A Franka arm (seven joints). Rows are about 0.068 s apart.
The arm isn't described. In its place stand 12 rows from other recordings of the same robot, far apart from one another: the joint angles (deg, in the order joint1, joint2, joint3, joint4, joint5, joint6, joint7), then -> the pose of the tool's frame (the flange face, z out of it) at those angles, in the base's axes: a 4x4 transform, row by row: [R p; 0 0 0 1], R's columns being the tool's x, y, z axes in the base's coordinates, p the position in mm.
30.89 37.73 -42.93 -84.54 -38.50 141.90 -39.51 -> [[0.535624, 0.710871, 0.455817, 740.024], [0.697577, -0.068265, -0.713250, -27.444], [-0.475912, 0.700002, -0.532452, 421.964], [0, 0, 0, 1]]
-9.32 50.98 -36.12 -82.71 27.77 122.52 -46.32 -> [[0.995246, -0.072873, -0.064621, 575.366], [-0.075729, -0.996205, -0.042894, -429.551], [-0.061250, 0.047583, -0.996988, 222.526], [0, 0, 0, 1]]
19.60 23.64 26.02 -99.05 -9.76 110.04 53.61 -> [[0.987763, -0.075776, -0.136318, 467.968], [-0.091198, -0.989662, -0.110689, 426.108], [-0.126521, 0.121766, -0.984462, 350.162], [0, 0, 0, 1]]
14.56 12.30 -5.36 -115.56 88.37 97.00 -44.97 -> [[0.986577, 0.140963, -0.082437, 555.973], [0.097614, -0.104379, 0.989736, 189.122], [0.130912, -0.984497, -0.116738, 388.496], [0, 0, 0, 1]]
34.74 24.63 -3.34 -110.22 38.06 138.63 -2.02 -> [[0.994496, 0.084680, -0.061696, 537.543], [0.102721, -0.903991, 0.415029, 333.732], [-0.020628, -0.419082, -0.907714, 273.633], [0, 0, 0, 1]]
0.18 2.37 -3.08 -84.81 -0.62 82.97 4.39 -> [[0.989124, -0.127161, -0.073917, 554.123], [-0.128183, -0.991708, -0.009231, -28.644], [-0.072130, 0.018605, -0.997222, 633.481], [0, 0, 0, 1]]
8.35 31.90 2.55 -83.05 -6.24 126.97 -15.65 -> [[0.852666, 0.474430, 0.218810, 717.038], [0.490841, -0.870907, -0.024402, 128.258], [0.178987, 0.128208, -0.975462, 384.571], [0, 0, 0, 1]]
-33.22 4.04 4.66 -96.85 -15.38 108.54 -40.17 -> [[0.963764, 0.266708, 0.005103, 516.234], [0.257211, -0.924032, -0.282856, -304.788], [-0.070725, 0.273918, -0.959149, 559.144], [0, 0, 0, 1]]
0.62 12.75 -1.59 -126.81 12.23 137.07 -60.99 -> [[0.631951, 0.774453, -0.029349, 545.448], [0.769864, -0.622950, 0.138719, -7.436], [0.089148, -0.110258, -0.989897, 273.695], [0, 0, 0, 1]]
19.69 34.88 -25.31 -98.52 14.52 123.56 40.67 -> [[0.616605, -0.779764, -0.108473, 657.360], [-0.786160, -0.617184, -0.032193, -27.307], [-0.041846, 0.105128, -0.993578, 252.065], [0, 0, 0, 1]]
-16.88 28.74 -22.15 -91.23 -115.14 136.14 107.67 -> [[0.435904, -0.865532, 0.246661, 579.453], [0.142523, -0.204224, -0.968493, -424.113], [0.888637, 0.457325, 0.034336, 408.252], [0, 0, 0, 1]]
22.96 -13.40 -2.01 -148.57 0.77 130.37 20.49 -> [[0.996400, 0.000737, -0.084774, 387.293], [-0.000359, -0.999917, -0.012907, 149.072], [-0.084776, 0.012891, -0.996317, 331.304], [0, 0, 0, 1]]
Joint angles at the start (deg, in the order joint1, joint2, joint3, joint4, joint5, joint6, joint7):
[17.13 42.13 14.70 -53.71 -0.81 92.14 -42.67]
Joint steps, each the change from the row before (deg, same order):
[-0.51 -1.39 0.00 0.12 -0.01 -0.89 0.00]
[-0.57 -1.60 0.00 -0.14 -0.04 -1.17 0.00]
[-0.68 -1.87 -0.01 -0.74 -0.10 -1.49 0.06]
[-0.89 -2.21 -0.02 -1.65 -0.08 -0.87 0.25]
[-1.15 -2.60 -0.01 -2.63 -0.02 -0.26 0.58]
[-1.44 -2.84 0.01 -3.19 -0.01 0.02 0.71]
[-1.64 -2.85 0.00 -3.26 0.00 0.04 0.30]
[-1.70 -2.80 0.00 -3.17 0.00 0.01 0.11]
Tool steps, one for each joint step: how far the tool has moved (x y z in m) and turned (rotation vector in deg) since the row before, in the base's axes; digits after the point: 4 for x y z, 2 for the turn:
[-0.0015 -0.0076 0.0174 0.04 -0.66 -0.39]
[-0.0030 -0.0085 0.0174 -0.19 -0.41 -0.37]
[-0.0048 -0.0099 0.0152 -0.61 0.12 -0.42]
[-0.0051 -0.0114 0.0127 -0.66 0.07 -0.79]
[-0.0055 -0.0133 0.0101 -0.72 0.09 -1.33]
[-0.0058 -0.0159 0.0083 -0.79 0.12 -1.72]
[-0.0058 -0.0181 0.0072 -0.79 0.14 -1.55]
[-0.0063 -0.0187 0.0067 -0.77 0.14 -1.47]

